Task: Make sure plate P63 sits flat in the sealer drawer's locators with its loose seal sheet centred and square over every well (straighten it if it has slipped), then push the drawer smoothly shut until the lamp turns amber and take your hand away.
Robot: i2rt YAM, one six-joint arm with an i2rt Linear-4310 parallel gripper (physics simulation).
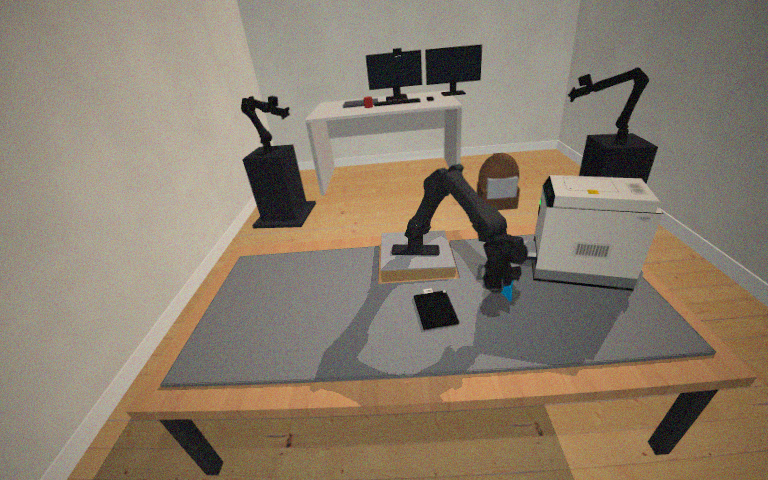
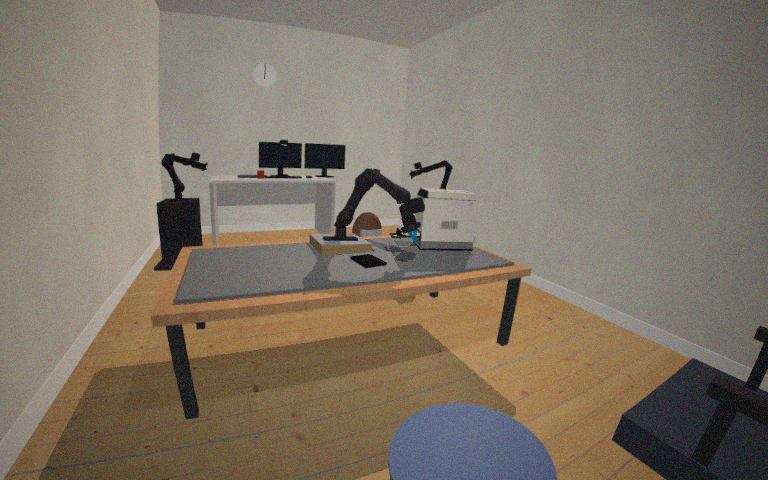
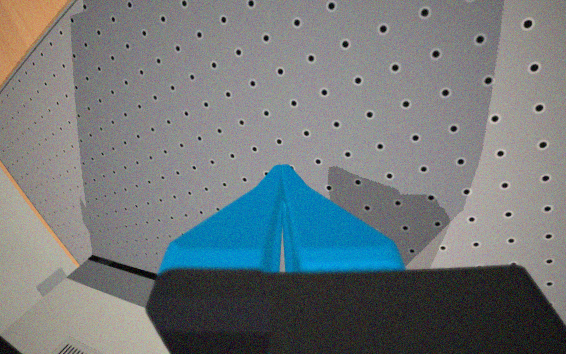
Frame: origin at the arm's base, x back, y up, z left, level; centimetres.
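Where they show: gripper, fingertip midpoint: [image 1: 510, 300] [image 2: 416, 243] [image 3: 282, 177]; arm's base, link origin: [image 1: 415, 250] [image 2: 340, 239].
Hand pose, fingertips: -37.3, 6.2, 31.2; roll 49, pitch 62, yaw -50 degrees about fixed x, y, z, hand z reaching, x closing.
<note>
Things, the pixels of their centre, and the offset from my fingertips, as dx, dy, dz. "spot": a spot on its surface instead. Level surfaces: height alone.
- white sealer, body centre: [image 1: 588, 232] [image 2: 445, 219] +27.4, +7.4, +32.1
- drawer, body centre: [image 1: 524, 247] +31.6, -1.8, +11.6
- black flat pad, surface spot: [image 1: 435, 309] [image 2: 368, 259] spot: +5.1, -9.1, -23.4
- grey mat, surface height: dy -10.2
The white sealer [image 1: 594, 232] [image 2: 447, 223] [image 3: 115, 325] stands at the right of the mat, and a small green light [image 1: 539, 202] shows at its front edge. A pale bit of the drawer [image 1: 531, 254] shows between the arm and the sealer; the arm hides much of that area. Plate P63 and its seal sheet cannot be made out, so how they sit cannot be told. My gripper [image 1: 508, 291] [image 2: 414, 236] [image 3: 282, 177] is shut and empty, its blue fingertips together and pointing down above the mat, close to the sealer's front side.
A black flat pad [image 1: 435, 309] [image 2: 368, 260] lies on the grey mat [image 1: 271, 316] [image 2: 243, 277], left of the gripper. The arm's base block [image 1: 417, 274] [image 2: 342, 246] stands at the mat's back edge. A brown rounded object [image 1: 498, 169] [image 2: 367, 221] is behind the table.
</note>
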